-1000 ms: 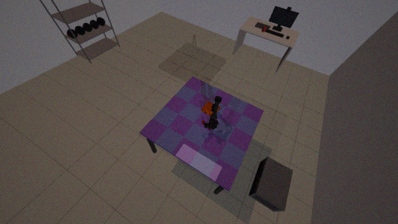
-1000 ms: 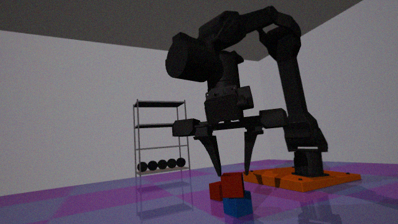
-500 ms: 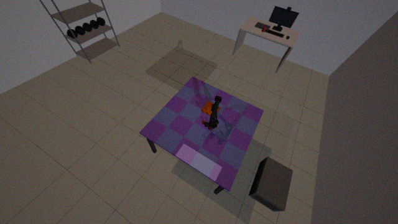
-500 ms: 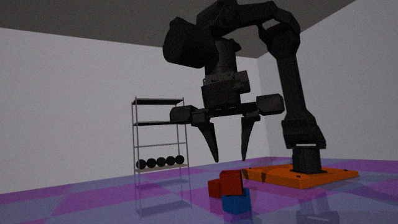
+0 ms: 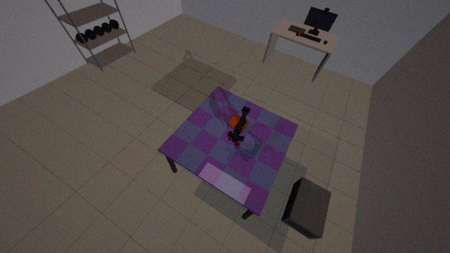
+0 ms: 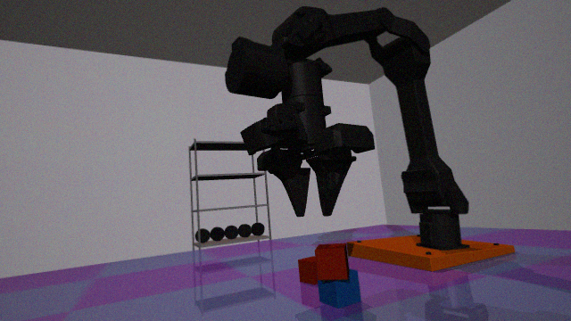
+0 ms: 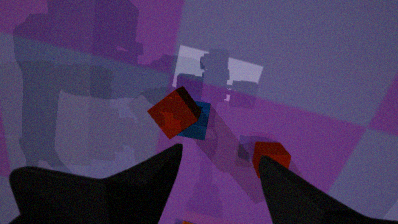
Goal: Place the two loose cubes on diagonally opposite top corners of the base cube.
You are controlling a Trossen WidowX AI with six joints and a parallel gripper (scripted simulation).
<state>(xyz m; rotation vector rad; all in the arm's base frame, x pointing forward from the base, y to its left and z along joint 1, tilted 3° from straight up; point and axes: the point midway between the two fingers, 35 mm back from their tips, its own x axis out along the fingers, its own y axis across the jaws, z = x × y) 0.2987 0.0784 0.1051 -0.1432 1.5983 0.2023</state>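
The blue cube lies 1 cm behind my gripper tip, 3 cm to the left of it and 8 cm below it.
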